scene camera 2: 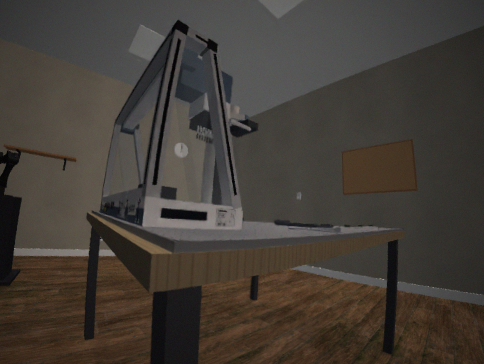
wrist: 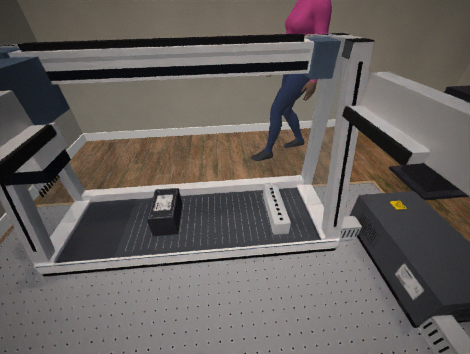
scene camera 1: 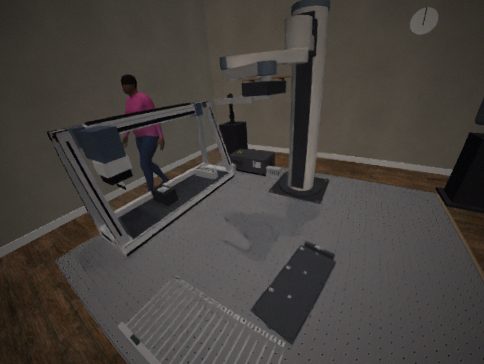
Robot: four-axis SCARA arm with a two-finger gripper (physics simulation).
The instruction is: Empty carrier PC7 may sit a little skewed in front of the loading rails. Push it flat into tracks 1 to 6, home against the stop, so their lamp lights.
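Pixels of known places: gripper, between the fingertips: (wrist: 203, 103) (scene camera 1: 228, 99); arm's base, origin of its link: (scene camera 1: 299, 187).
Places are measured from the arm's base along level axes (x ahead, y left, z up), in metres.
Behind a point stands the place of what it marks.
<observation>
Carrier PC7 appears to be the flat dark plate (scene camera 1: 295, 292) {x 0.668, y 0.180, z 0.024 m} (scene camera 2: 306, 225) {x 0.713, y 0.095, z 0.021 m} with small pale spots and a raised block at its far end. In scene camera 1 it lies by the right side of the pale striped loading rails (scene camera 1: 197, 322) {x 0.879, y -0.031, z 0.013 m}. Its near end is close to the row of small marks along their edge; I cannot tell whether they touch. A pale bar (scene camera 1: 150, 353) {x 1.001, y -0.075, z 0.029 m} with a small dark green patch edges the rails' left side. No lit lamp can be made out. My gripper (scene camera 1: 235, 100) {x 0.364, y -0.216, z 0.540 m} (scene camera 2: 241, 125) (wrist: 203, 103) {x 0.364, y -0.216, z 0.540 m} is open and empty, high above the table and away from the plate.
A gantry machine (scene camera 1: 172, 218) {x 0.601, y -0.450, z 0.034 m} (scene camera 2: 192, 216) {x 0.850, y -0.598, z 0.039 m} (wrist: 187, 257) {x 0.466, y -0.450, z 0.043 m} with a hanging head (scene camera 1: 104, 150) {x 0.763, y -0.465, z 0.434 m} stands at the left. On its deck are a black box (wrist: 166, 212) {x 0.516, y -0.536, z 0.132 m} and a white strip (wrist: 277, 215) {x 0.212, y -0.515, z 0.107 m}. A dark case (scene camera 1: 254, 161) {x -0.036, y -0.331, z 0.109 m} (wrist: 415, 250) {x -0.066, y -0.363, z 0.128 m} stands beyond it. The arm's column (scene camera 1: 320, 100) {x 0.019, y 0.073, z 0.502 m} rises behind the plate.
</observation>
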